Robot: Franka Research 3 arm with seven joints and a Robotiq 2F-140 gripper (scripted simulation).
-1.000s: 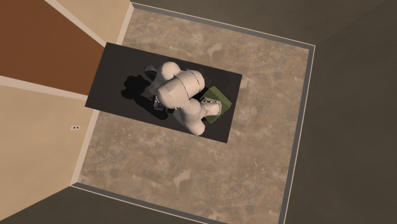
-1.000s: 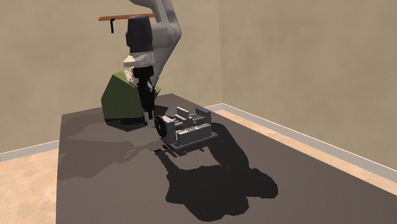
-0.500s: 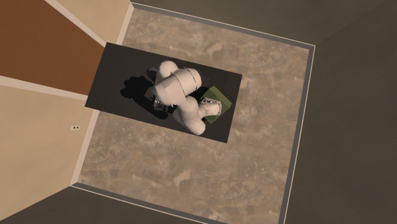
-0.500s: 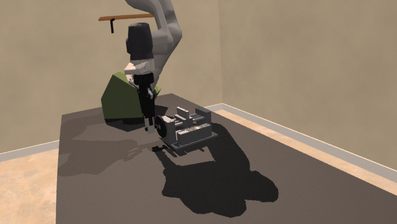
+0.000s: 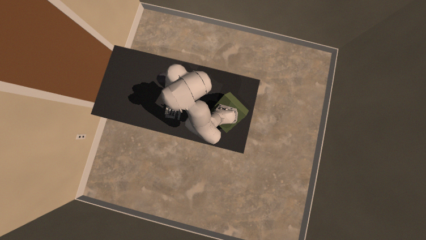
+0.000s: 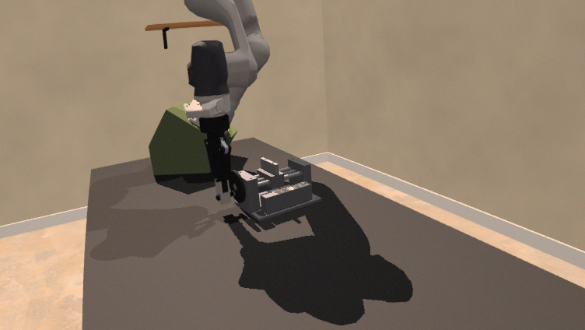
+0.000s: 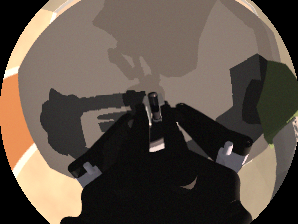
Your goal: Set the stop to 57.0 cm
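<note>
Right now the grey stop fixture is 3 cm ahead of my hand, 14 cm to the left of it and 2 cm above it. Also, from my hand: handwheel 2 cm to the left, 1 cm below.
</note>
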